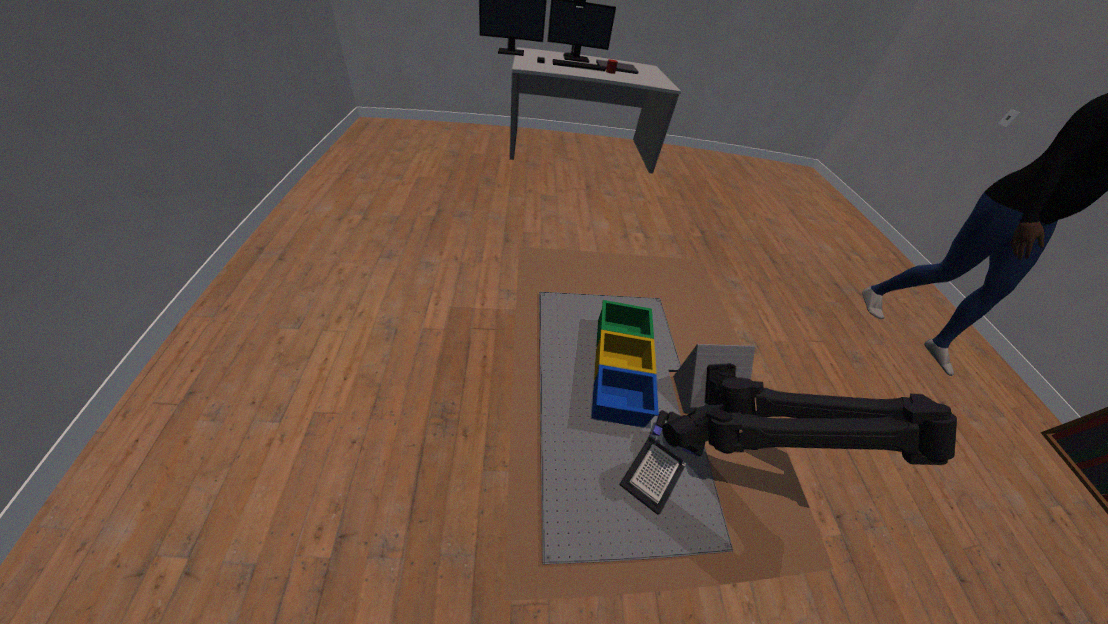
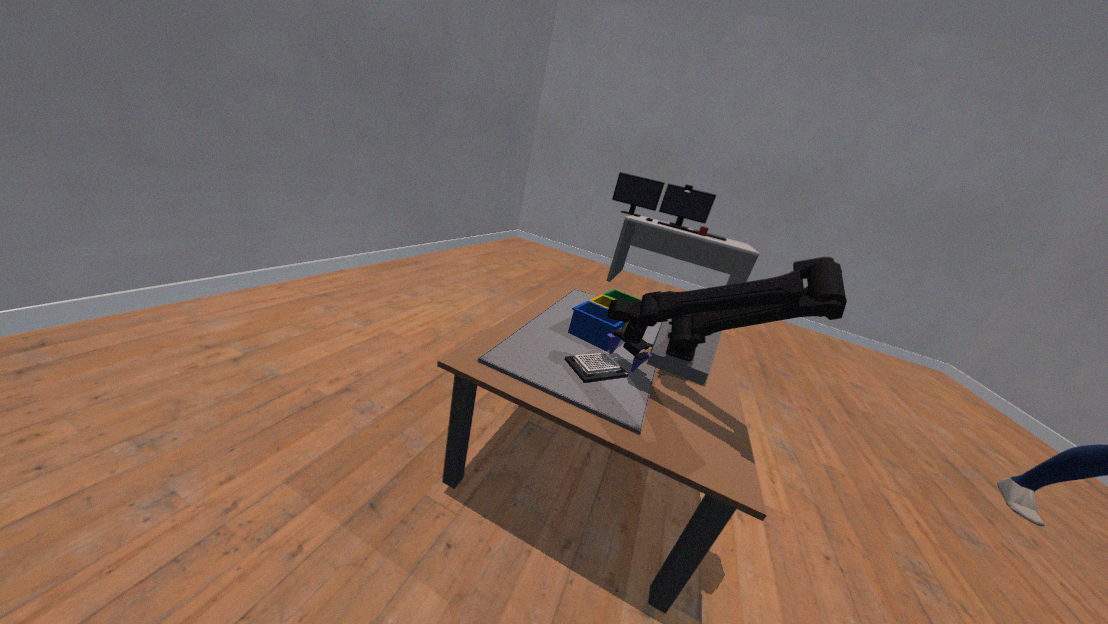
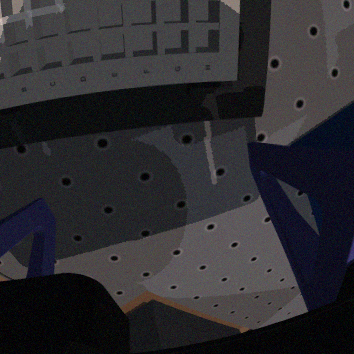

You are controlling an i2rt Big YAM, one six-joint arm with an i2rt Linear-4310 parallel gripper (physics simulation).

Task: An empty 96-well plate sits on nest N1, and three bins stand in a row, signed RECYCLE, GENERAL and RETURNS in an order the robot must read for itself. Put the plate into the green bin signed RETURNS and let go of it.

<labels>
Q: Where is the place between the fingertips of the gripper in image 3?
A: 142, 183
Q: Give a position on a black nest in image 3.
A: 143, 106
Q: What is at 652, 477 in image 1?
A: A white 96-well plate.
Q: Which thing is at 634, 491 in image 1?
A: A black nest.
</labels>
